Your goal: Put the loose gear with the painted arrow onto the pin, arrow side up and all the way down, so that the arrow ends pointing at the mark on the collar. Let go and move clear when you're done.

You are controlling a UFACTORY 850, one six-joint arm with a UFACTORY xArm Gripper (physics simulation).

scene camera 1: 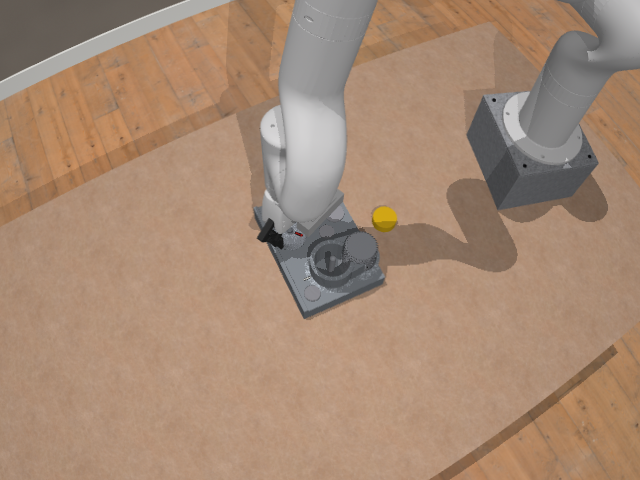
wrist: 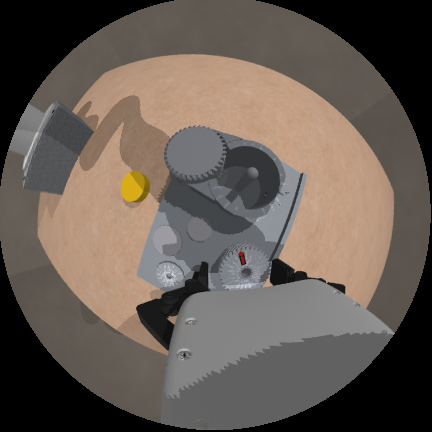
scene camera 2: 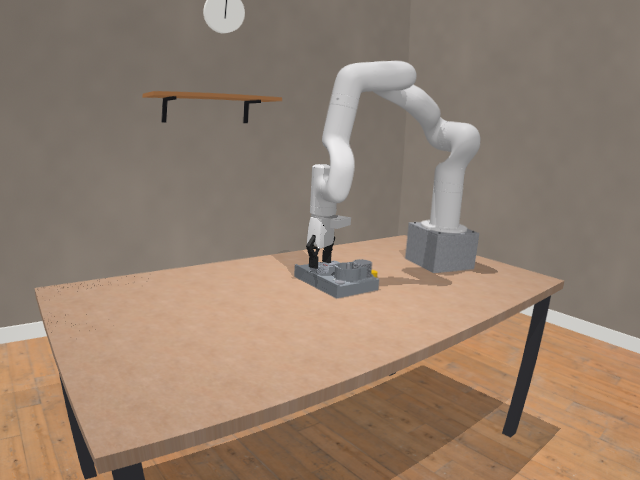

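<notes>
The loose gear [wrist: 243, 267] [scene camera 1: 292, 238] is light grey with a red painted arrow facing up. It lies on the grey base plate [wrist: 290, 210] [scene camera 1: 295, 273] [scene camera 2: 356, 290], at the end away from the collar. My gripper [wrist: 240, 272] [scene camera 2: 320, 262] is open and low over the base, one finger on each side of the gear, with gaps showing in the wrist view. The pin [wrist: 252, 173] [scene camera 1: 332, 259] stands bare inside the round collar [wrist: 282, 182] [scene camera 1: 313, 268]. Small white marks show by the collar's outer side. In scene camera 1 the wrist partly hides the gear and fingers.
A dark grey toothed gear [wrist: 195, 152] [scene camera 1: 360, 246] stands high beside the collar. Small round discs, one of them [wrist: 167, 240] pale, sit on the base. A yellow disc [wrist: 135, 186] [scene camera 1: 384, 219] lies on the table near the base. The arm's grey pedestal [scene camera 1: 535, 170] [scene camera 2: 442, 248] stands farther off.
</notes>
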